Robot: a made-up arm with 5 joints. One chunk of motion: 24 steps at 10 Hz.
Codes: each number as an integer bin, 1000 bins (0 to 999) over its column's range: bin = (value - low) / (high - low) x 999, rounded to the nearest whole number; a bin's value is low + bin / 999 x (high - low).
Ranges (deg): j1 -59..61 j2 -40..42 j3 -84..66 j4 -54..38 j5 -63..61
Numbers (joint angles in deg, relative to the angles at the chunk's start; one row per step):
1: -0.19 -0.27 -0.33 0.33 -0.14
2: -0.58 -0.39 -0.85 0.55 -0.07
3: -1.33 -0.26 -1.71 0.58 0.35
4: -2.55 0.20 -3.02 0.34 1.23
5: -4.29 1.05 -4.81 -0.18 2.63
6: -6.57 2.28 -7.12 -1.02 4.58
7: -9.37 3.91 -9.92 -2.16 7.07
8: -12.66 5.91 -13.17 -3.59 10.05
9: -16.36 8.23 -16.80 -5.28 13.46
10: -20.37 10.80 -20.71 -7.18 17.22
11: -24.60 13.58 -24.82 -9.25 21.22
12: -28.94 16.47 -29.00 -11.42 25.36
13: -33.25 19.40 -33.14 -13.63 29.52
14: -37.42 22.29 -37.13 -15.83 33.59
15: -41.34 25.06 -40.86 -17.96 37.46
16: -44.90 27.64 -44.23 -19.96 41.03
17: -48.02 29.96 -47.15 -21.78 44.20
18: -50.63 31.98 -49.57 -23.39 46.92
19: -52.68 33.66 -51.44 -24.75 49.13
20: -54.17 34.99 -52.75 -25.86 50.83
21: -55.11 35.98 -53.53 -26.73 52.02
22: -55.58 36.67 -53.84 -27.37 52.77
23: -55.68 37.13 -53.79 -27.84 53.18
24: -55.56 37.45 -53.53 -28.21 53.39
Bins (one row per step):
1: 490 484 557 590 506
2: 486 483 554 592 507
3: 480 484 548 593 510
4: 470 490 539 590 517
5: 455 500 527 584 529
6: 436 515 512 575 544
7: 413 535 493 563 565
8: 386 559 472 547 589
9: 355 588 448 529 616
10: 322 619 422 508 646
11: 286 653 394 486 679
12: 250 688 366 462 712
13: 214 724 339 438 745
14: 180 759 312 414 778
15: 147 793 287 391 809
16: 117 824 265 370 838
17: 91 852 245 350 864
18: 70 877 229 332 886
19: 53 897 217 318 903
20: 40 914 208 306 917
21: 32 926 203 296 927
22: 28 934 201 289 933
23: 28 940 201 284 936
24: 29 944 203 280 938

